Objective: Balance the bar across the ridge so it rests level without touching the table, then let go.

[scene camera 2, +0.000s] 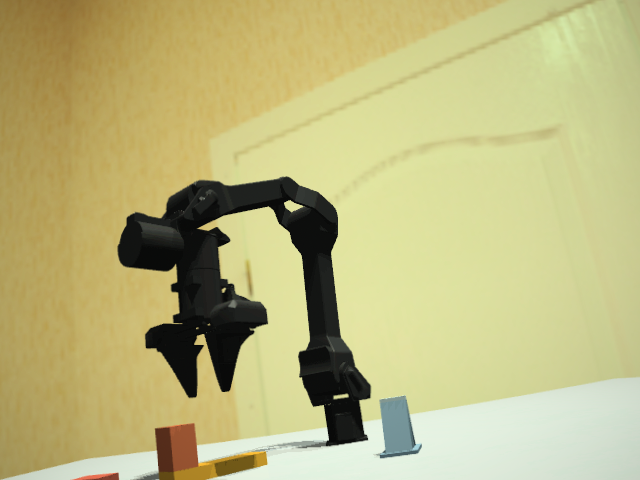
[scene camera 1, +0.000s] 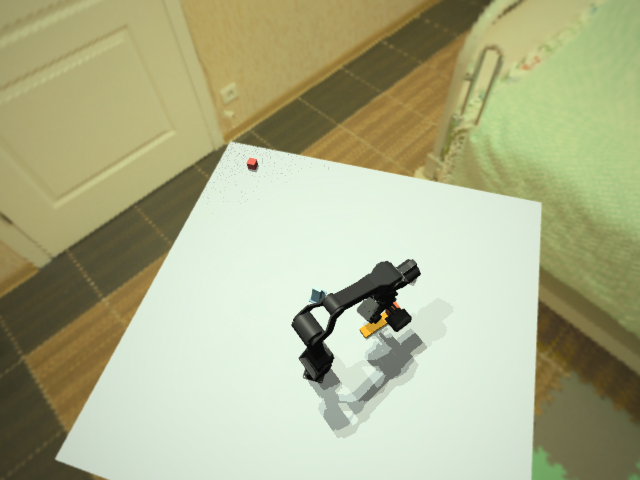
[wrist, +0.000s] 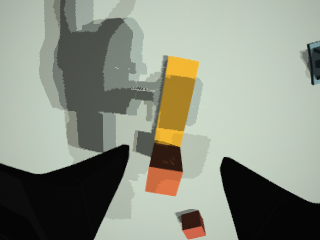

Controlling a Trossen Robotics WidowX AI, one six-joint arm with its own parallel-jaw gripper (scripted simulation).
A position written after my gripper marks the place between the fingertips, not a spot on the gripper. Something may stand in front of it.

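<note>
My gripper (scene camera 2: 208, 394) is open and it's holding nothing. You'd also find the gripper (scene camera 1: 381, 311) from another camera, and from the wrist there's my gripper (wrist: 175, 157) again. I can see a bar (wrist: 165, 171) too.
</note>
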